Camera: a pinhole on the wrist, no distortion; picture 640 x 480 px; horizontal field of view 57.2 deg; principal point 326.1 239.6 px. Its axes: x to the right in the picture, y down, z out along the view. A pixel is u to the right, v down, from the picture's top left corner.
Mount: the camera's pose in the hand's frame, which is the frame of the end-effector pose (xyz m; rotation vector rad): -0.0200 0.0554 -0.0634 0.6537 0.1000 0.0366
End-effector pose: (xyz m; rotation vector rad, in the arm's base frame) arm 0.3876 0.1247 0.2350 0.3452 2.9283 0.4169
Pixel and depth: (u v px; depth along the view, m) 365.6 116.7 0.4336
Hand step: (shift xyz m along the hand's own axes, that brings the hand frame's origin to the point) 0.0545 -0.2771 0.2212
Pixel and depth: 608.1 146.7 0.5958
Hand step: 0.3271 -0.3612 0.3261
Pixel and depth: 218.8 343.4 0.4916
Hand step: -0.0583 -0.1790 0.3848
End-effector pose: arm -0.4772 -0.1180 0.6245 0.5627 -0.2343 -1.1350
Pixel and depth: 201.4 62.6 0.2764
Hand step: -0.0493 -0.1819 0.1088
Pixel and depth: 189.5 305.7 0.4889
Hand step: -0.0823 -0.2042 0.3652
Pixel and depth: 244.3 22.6 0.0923
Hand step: -0.0231 -0.0284 -0.0103
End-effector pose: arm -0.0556 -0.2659 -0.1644 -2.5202 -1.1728 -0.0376
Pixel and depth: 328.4 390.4 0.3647
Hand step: 0.0193 -0.0909 0.2813
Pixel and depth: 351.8 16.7 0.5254
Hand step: 0.0582 -0.4194 0.2279
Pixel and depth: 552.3 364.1 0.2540
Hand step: 0.1037 -0.0492 0.1619
